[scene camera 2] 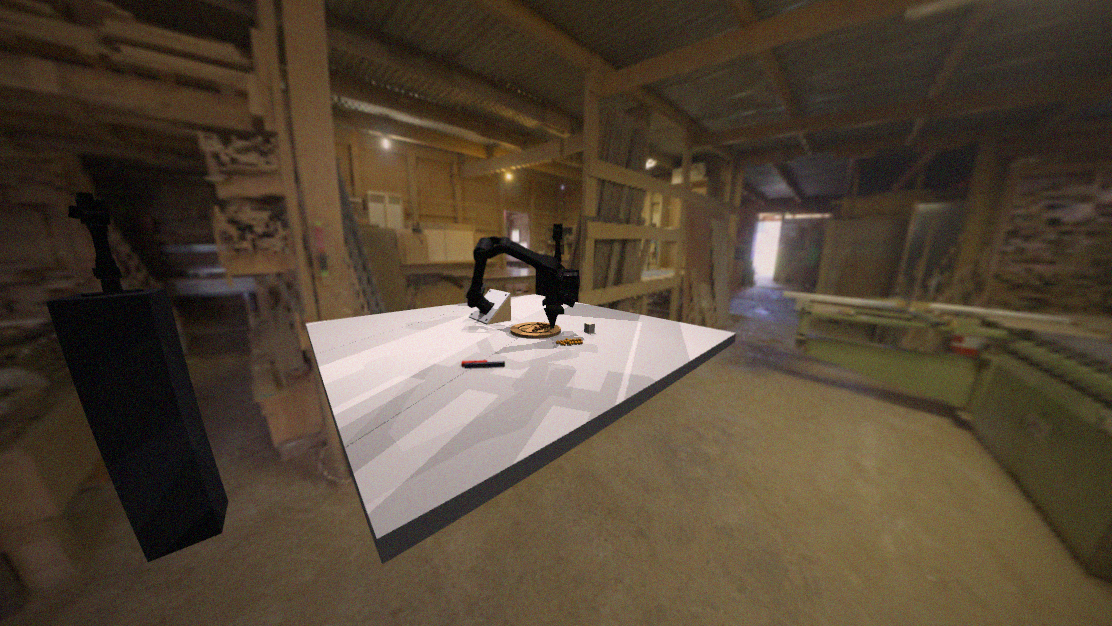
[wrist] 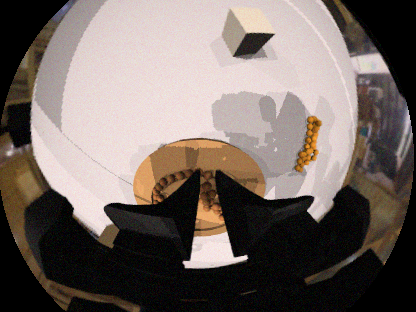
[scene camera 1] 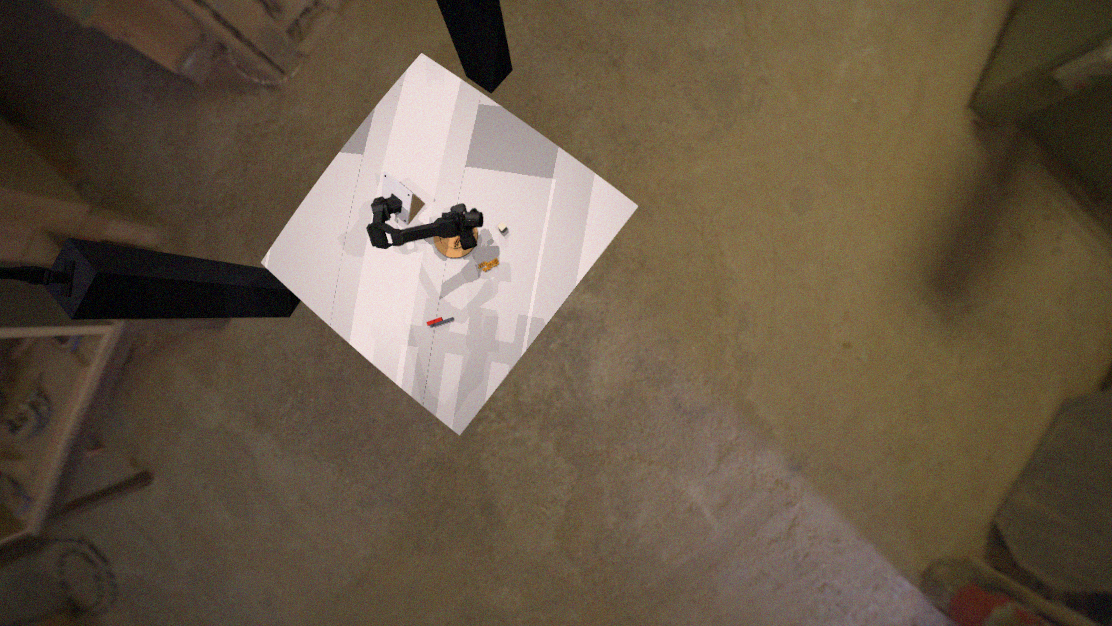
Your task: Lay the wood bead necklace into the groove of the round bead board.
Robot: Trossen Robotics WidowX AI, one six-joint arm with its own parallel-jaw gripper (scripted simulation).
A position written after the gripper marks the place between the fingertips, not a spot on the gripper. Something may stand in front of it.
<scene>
In view: the gripper [wrist: 207, 173] and a white cube [wrist: 243, 34].
</scene>
